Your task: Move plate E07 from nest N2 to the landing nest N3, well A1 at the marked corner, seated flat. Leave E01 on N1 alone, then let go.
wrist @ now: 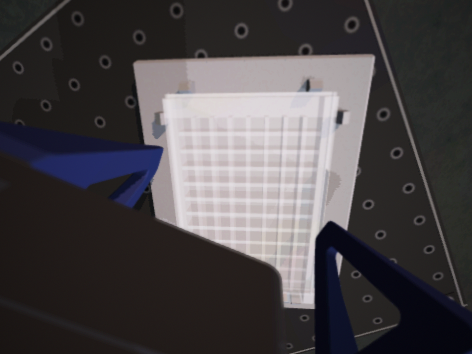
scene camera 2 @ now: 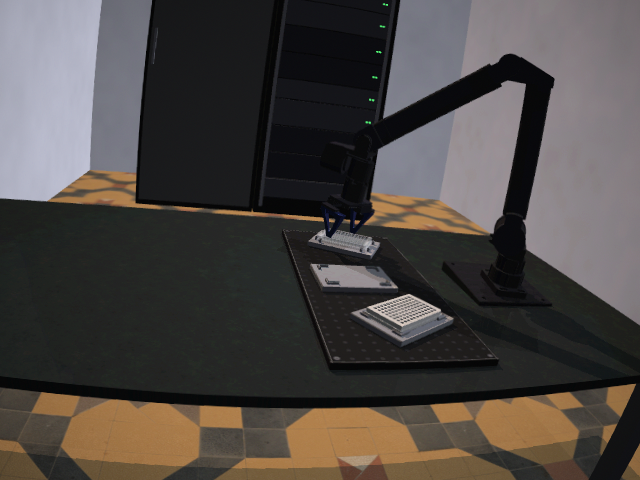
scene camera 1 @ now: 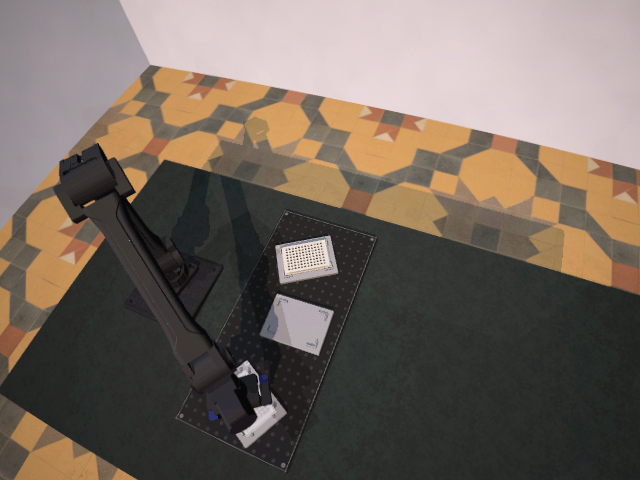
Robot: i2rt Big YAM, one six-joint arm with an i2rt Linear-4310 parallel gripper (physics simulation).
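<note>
A clear gridded plate lies in the far nest, between its corner posts. A cream well plate sits on the nest at the other end. The middle nest holds no plate and has corner brackets. I cannot read any labels or a marked A1 corner. My gripper is open over the clear plate, its blue fingertips low on either side of it. The wrist body hides the plate's lower left part in the wrist view.
The three nests stand in a row on a black perforated board on the dark table. The arm's base is beside the board. A rack cabinet stands behind the table.
</note>
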